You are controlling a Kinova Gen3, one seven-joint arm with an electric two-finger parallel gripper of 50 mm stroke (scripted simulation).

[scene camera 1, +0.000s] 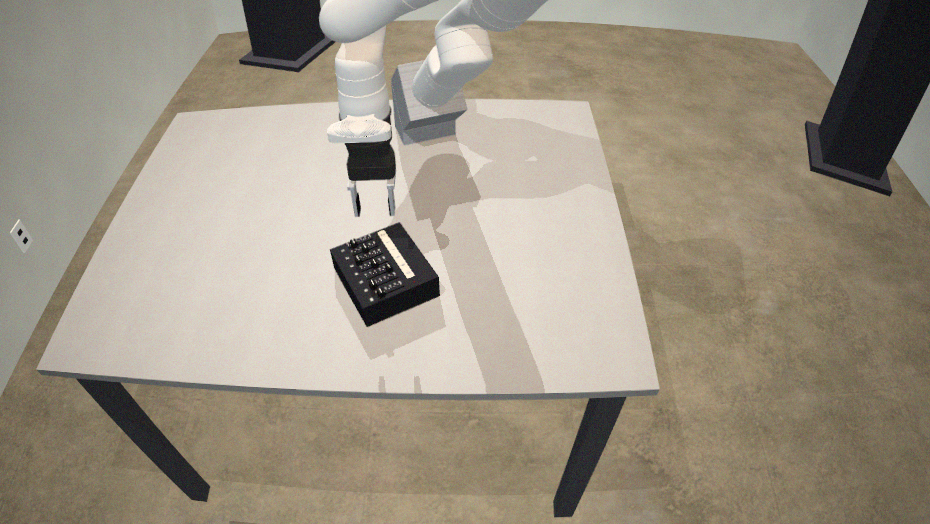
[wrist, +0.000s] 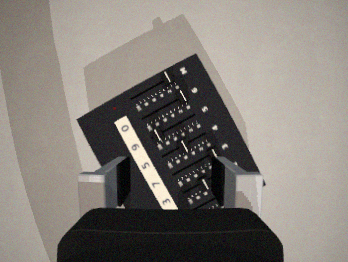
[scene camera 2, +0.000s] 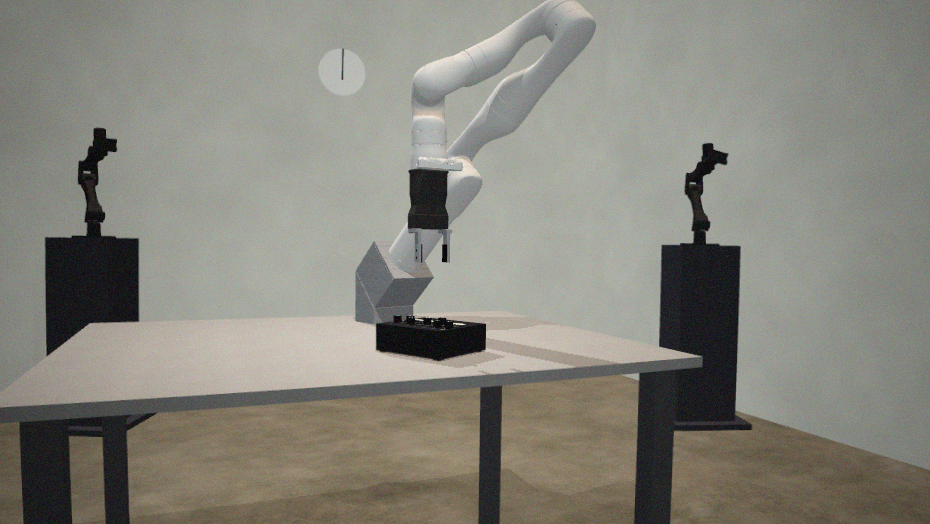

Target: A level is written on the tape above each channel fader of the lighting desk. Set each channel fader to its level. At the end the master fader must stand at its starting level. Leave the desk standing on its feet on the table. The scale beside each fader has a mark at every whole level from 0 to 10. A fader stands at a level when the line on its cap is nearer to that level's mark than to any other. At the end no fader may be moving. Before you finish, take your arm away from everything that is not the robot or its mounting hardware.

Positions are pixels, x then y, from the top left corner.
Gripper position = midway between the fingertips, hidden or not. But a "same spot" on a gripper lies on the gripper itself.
Labels:
my gripper: scene camera 1; wrist; scene camera 2 432, 262
same spot on my gripper: [scene camera 1: 351, 186] = [wrist: 246, 177]

